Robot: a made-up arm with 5 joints. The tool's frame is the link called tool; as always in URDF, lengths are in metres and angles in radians. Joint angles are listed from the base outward. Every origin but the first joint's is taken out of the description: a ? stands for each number. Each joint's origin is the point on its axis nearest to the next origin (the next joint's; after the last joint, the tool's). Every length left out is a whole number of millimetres.
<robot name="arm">
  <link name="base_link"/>
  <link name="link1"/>
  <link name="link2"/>
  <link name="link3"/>
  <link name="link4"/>
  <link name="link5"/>
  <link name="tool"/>
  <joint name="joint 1" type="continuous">
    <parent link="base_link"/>
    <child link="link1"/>
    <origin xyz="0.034 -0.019 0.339"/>
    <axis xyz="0 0 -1"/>
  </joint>
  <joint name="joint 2" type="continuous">
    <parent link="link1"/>
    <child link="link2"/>
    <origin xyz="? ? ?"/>
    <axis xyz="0 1 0"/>
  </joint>
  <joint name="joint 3" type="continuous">
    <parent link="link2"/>
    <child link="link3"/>
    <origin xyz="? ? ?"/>
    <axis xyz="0 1 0"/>
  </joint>
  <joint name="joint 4" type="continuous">
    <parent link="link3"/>
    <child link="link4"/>
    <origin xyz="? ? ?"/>
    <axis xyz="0 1 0"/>
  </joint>
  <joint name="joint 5" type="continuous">
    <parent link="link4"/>
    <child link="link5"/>
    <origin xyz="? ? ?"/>
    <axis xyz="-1 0 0"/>
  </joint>
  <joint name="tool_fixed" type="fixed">
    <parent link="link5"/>
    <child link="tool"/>
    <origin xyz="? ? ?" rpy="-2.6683 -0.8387 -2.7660"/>
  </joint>
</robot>
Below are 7 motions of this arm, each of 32 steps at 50 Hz.
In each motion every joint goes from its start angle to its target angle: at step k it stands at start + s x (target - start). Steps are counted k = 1, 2, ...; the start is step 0. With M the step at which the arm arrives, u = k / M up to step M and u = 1 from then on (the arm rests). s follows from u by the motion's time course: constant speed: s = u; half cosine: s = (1 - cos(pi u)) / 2; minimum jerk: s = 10 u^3 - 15 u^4 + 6 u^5.
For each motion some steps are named. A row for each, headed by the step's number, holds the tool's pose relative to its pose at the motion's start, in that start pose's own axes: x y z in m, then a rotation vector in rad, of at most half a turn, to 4 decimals.
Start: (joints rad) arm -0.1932 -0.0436 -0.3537 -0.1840 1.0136
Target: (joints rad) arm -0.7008 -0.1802 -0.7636 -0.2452 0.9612
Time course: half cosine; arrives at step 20
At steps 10, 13, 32:
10: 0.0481 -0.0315 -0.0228 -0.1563 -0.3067 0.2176
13: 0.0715 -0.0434 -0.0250 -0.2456 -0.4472 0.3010
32: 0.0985 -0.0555 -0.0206 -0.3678 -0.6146 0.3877

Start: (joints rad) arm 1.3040 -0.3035 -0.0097 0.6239 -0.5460
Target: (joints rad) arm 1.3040 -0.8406 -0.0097 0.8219 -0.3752
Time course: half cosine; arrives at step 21
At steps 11, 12, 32:
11: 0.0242 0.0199 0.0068 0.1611 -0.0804 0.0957
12: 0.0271 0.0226 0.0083 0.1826 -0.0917 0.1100
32: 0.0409 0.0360 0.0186 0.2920 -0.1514 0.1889

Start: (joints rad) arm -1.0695 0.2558 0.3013 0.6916 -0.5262
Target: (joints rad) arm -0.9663 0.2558 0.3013 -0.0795 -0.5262
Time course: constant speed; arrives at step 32
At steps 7, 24, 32:
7: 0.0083 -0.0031 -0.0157 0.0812 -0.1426 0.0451
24: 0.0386 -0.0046 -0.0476 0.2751 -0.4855 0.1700
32: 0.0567 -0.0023 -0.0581 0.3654 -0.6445 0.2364

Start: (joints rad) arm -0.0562 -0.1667 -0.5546 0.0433 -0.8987
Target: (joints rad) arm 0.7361 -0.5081 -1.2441 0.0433 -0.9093
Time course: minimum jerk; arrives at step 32
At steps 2, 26, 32:
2: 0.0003 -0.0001 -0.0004 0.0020 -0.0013 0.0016
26: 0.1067 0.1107 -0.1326 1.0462 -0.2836 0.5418
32: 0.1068 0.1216 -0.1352 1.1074 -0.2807 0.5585

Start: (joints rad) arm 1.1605 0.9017 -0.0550 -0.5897 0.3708
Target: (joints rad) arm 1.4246 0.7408 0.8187 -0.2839 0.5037
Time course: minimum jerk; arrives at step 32
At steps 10, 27, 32:
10: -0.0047 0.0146 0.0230 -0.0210 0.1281 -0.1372
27: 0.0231 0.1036 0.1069 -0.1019 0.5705 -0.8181
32: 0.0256 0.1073 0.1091 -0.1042 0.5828 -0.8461

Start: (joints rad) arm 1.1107 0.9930 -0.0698 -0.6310 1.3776
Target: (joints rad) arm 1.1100 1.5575 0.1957 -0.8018 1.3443
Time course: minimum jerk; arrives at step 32
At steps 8, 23, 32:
8: -0.0063 0.0104 -0.0084 0.0444 -0.0133 -0.0501
23: -0.0323 0.0990 -0.0534 0.3674 -0.1050 -0.4204
32: -0.0333 0.1166 -0.0583 0.4264 -0.1206 -0.4891

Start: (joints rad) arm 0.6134 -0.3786 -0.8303 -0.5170 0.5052
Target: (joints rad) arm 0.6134 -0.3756 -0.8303 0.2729 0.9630
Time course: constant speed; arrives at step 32
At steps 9, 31, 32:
9: -0.0122 0.0170 0.0063 0.1232 0.1779 -0.1394
31: -0.0254 0.0643 0.0265 0.5028 0.5207 -0.5029
32: -0.0253 0.0666 0.0275 0.5223 0.5327 -0.5201

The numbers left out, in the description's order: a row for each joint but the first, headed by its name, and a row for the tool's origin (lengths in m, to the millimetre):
joint 2: 0.038 -0.020 0.000
joint 3: 0.008 0.000 0.144
joint 4: 0.045 0.000 -0.027
joint 5: 0.105 0.000 -0.022
tool: 0.000 -0.016 -0.004

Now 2 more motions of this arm.
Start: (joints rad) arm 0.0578 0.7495 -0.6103 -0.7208 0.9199
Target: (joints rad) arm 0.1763 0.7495 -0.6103 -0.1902 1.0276
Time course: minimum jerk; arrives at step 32
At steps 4, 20, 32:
4: -0.0007 0.0006 0.0004 0.0045 0.0045 -0.0065
20: -0.0242 0.0316 0.0215 0.1980 0.1901 -0.3016
32: -0.0297 0.0449 0.0316 0.2708 0.2535 -0.4207

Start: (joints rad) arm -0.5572 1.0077 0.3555 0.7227 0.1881
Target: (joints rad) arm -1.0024 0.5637 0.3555 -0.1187 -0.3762
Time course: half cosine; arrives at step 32
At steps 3, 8, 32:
3: 0.0020 -0.0003 -0.0015 -0.0030 -0.0181 0.0216
8: 0.0140 -0.0006 -0.0102 -0.0096 -0.1264 0.1434
32: 0.0939 0.0679 -0.0645 0.4258 -0.9346 0.7134

